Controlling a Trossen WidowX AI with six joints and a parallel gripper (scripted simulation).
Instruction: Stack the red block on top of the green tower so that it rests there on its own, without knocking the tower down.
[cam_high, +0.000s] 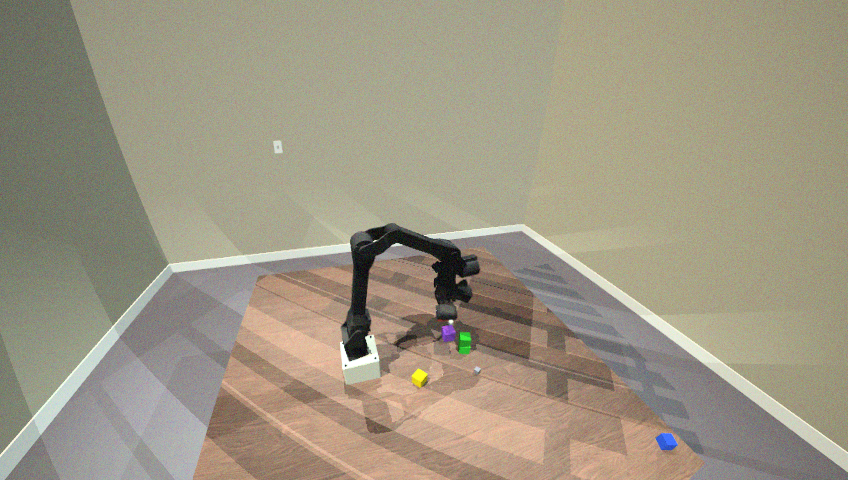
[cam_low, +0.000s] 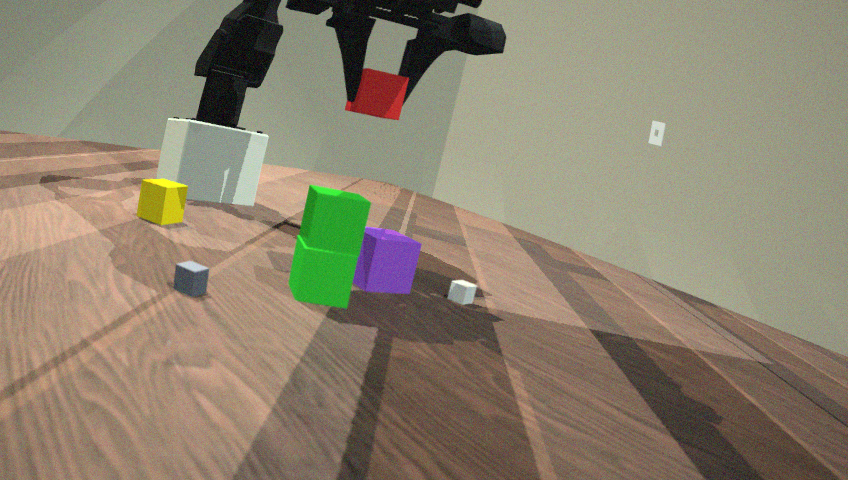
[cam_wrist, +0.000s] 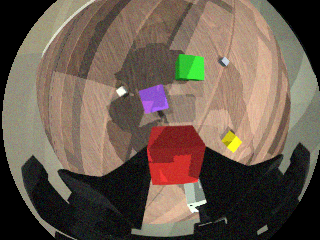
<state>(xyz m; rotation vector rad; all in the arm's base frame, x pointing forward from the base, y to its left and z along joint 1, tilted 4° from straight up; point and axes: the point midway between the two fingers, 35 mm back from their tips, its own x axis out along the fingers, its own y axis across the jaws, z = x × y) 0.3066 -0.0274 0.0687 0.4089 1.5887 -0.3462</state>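
Now: the purple block 120 mm below my gripper tip, 40 mm ahead of it and 10 mm to the left of it. The rest, counted from my gripper tip: yellow block: 140 mm behind, 120 mm below, 110 mm to the right; small white cube: 130 mm below, 90 mm ahead, 60 mm to the left; red block: 10 mm above.
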